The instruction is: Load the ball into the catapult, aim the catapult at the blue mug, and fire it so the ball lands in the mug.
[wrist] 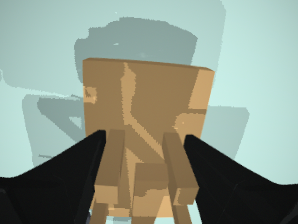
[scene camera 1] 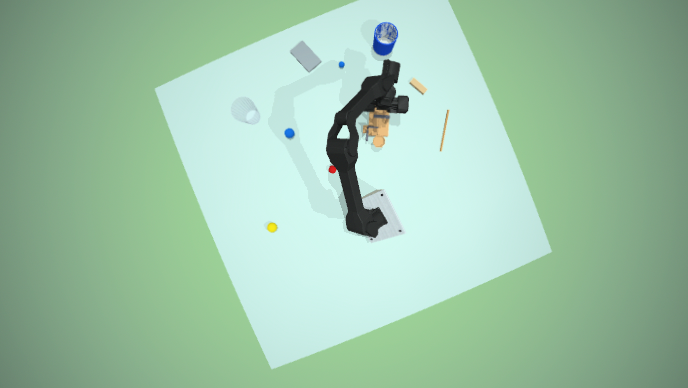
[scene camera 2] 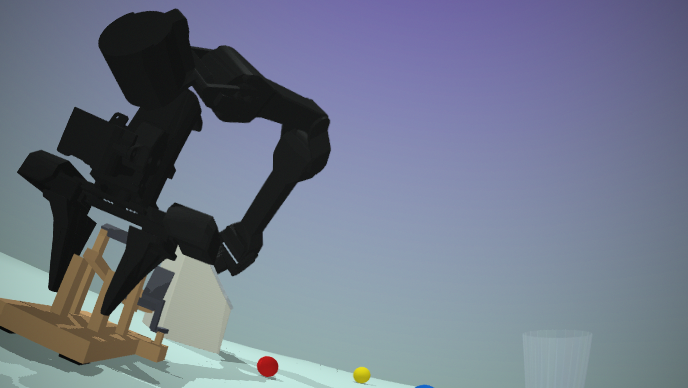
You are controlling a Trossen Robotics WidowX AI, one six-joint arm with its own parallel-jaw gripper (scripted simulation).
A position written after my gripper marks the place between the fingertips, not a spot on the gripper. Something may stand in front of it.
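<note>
Catapult (scene camera 2: 81, 337), (wrist: 146, 108), visible. My gripper (scene camera 2: 78, 303), (wrist: 145, 139), visible too.
</note>
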